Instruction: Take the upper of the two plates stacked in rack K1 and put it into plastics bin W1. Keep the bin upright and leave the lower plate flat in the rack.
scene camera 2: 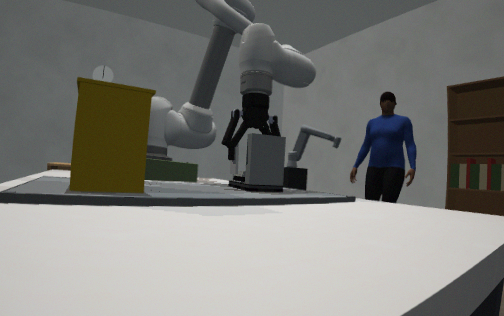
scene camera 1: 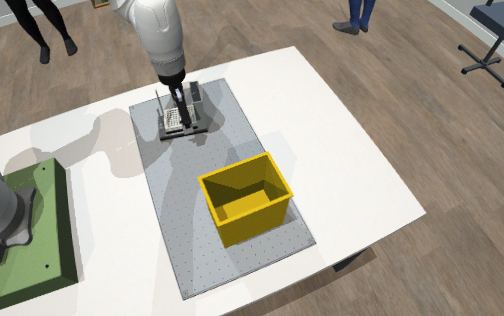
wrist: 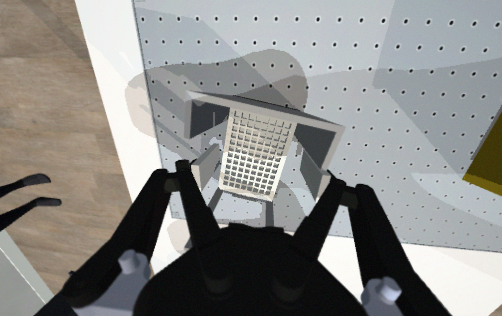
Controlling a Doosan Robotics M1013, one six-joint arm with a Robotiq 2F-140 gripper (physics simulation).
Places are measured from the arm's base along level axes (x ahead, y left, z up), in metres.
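Pixels of known places: gripper, fingertip midpoint: (wrist: 259, 156); arm's base, origin of the base link: (scene camera 2: 148, 159) (scene camera 1: 5, 221).
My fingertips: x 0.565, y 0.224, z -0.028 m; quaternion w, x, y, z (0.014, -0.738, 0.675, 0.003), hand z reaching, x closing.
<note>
For each thing: its top centre in the pictures, then the offset to it from my fingertips. Level surfaces: height alone.
- Rack K1, middle of its top: (wrist: 240, 213) (scene camera 2: 256, 137) (scene camera 1: 174, 95) dx -0.009, dy +0.009, dz +0.103 m
- cream grid-patterned plate, middle of its top: (wrist: 253, 157) (scene camera 1: 183, 115) dx +0.001, dy +0.008, dz +0.007 m
- Yellow bin W1, middle of its top: (scene camera 2: 113, 95) (scene camera 1: 244, 186) dx +0.094, dy -0.367, dz +0.140 m
- white table, its level: dz -0.053 m
Rack K1 (scene camera 1: 198, 109) (scene camera 2: 266, 161) (wrist: 311, 119) stands upright on the perforated board, with tall grey walls. A cream grid-patterned plate (scene camera 1: 171, 120) (wrist: 255, 155) lies flat in it, on top of the stack. The lower plate is hidden under it in the wrist view. My gripper (scene camera 1: 184, 111) (scene camera 2: 251, 154) (wrist: 259, 156) is open and points down over the rack. Its fingers stand on opposite sides of the plate, with nothing held between them. In scene camera 2 a rack wall hides one fingertip. Yellow bin W1 (scene camera 1: 255, 222) (scene camera 2: 111, 137) (wrist: 489, 165) stands upright and looks empty inside.
The grey perforated board (scene camera 1: 175, 200) (scene camera 2: 320, 198) (wrist: 350, 30) lies on the white table (scene camera 1: 340, 165) (scene camera 2: 225, 250). The green arm base (scene camera 1: 45, 220) (scene camera 2: 172, 171) stands beside the board. The rack's walls rise close to the fingers. A person in blue (scene camera 2: 390, 142) stands beyond the table.
</note>
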